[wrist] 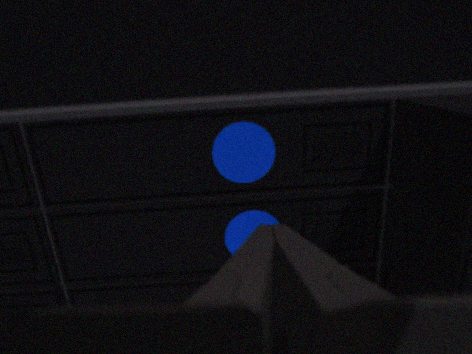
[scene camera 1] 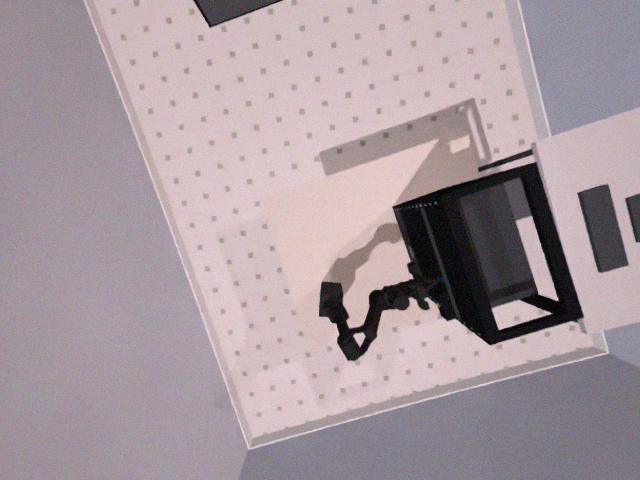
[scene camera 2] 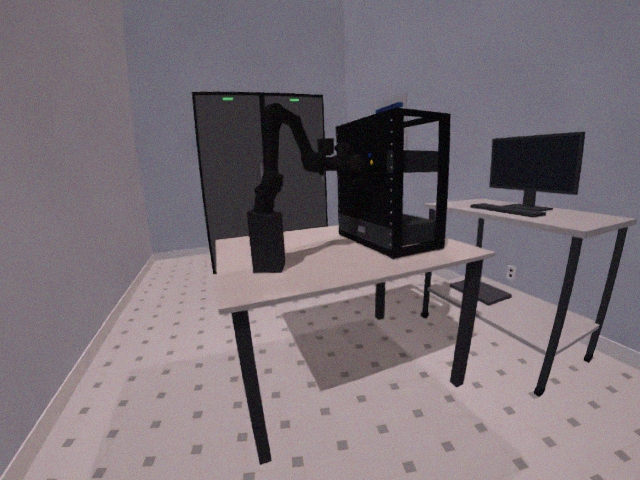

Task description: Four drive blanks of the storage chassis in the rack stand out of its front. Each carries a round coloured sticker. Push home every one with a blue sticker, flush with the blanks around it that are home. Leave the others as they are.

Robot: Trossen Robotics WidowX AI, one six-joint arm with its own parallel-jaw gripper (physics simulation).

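The rack [scene camera 1: 553, 248] [scene camera 2: 443, 180] holds the storage chassis [wrist: 150, 106]. In the wrist view an upper blue sticker [wrist: 244, 152] is on one dark blank, and a lower blue sticker [wrist: 245, 234] is on the blank beneath. The two faces look nearly level, with a thin seam between them. My gripper [wrist: 271, 237] is shut and empty; its tips cover the lower sticker's right part, and contact cannot be told. A blue sticker [scene camera 1: 440, 279] [scene camera 2: 369, 154] and a yellow sticker [scene camera 1: 438, 304] [scene camera 2: 371, 162] show small in the scene views. Their blanks' depth is too dark to tell.
The rack stands on the table [scene camera 2: 310, 286], in front of the arm's base [scene camera 2: 266, 241] [scene camera 1: 330, 298]. A blue object [scene camera 2: 389, 107] lies on top of the rack. A desk with a monitor [scene camera 2: 537, 162] stands to the right. Dark cabinets [scene camera 2: 227, 165] stand behind.
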